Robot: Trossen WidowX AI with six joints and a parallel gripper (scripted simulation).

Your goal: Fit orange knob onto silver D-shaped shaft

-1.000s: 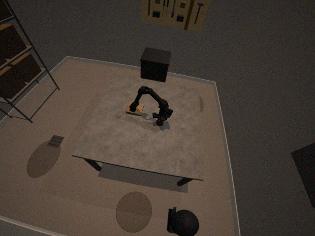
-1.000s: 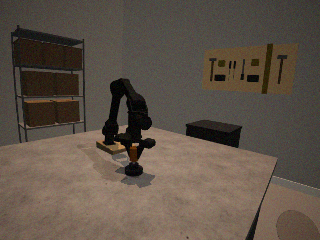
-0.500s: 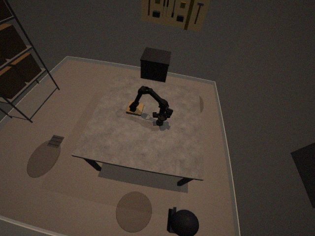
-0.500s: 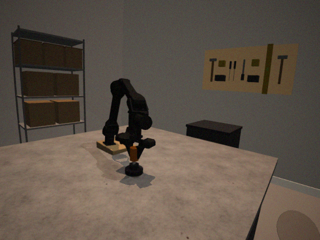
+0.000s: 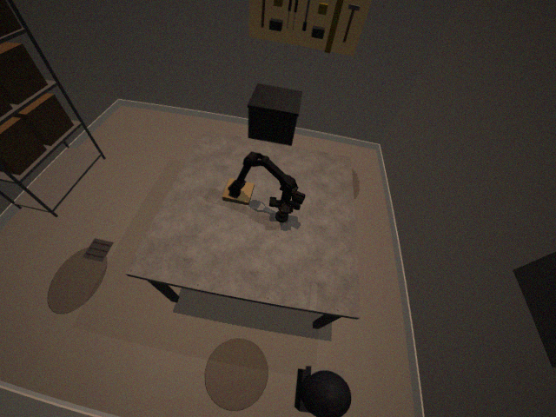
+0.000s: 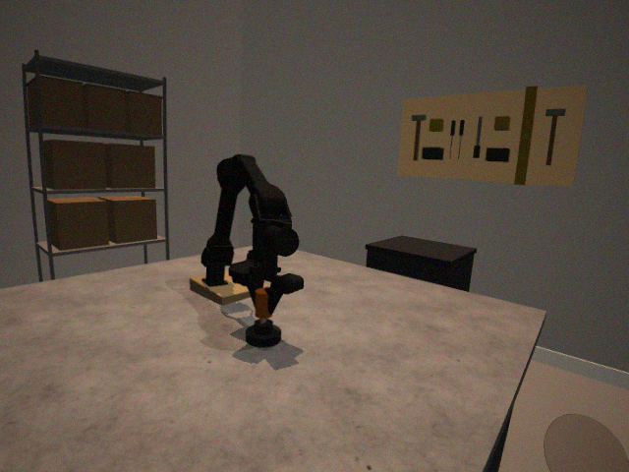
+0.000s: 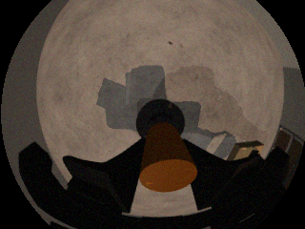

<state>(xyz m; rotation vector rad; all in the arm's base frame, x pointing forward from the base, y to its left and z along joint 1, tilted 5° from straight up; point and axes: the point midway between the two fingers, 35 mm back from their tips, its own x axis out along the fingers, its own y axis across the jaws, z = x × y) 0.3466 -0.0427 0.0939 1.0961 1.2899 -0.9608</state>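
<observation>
My gripper tip is 3 cm below the orange knob. Also, from my gripper tip: round black pedestal 4 cm below.
</observation>
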